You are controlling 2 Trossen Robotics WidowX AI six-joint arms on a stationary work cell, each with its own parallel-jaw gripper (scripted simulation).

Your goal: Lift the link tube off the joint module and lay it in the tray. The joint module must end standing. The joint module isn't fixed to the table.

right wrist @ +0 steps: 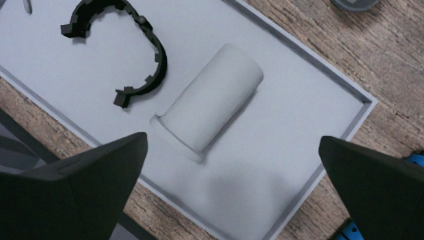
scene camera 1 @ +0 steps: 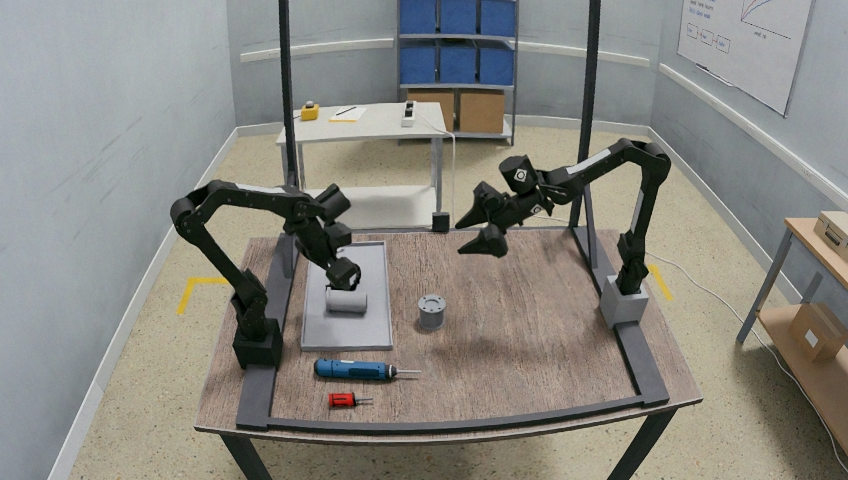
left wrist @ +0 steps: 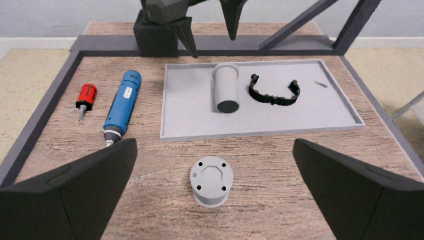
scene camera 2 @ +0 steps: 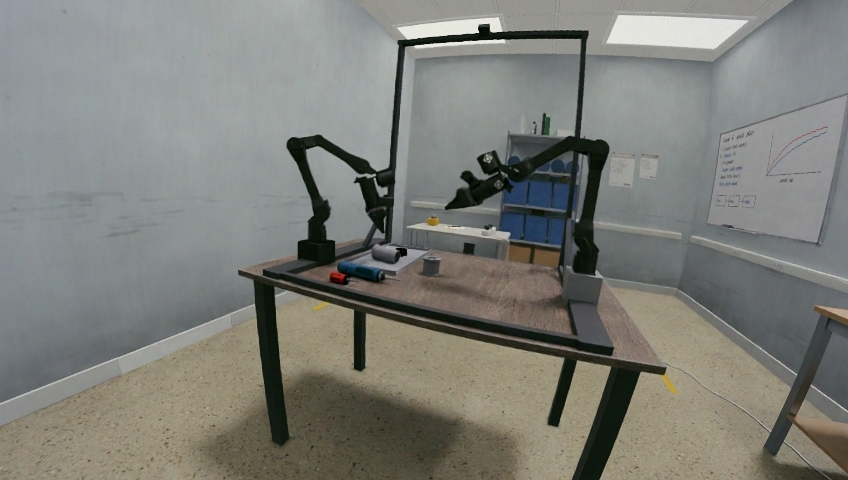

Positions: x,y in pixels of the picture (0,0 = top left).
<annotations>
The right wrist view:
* right gripper: 233,142
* link tube: 224,84
</annotations>
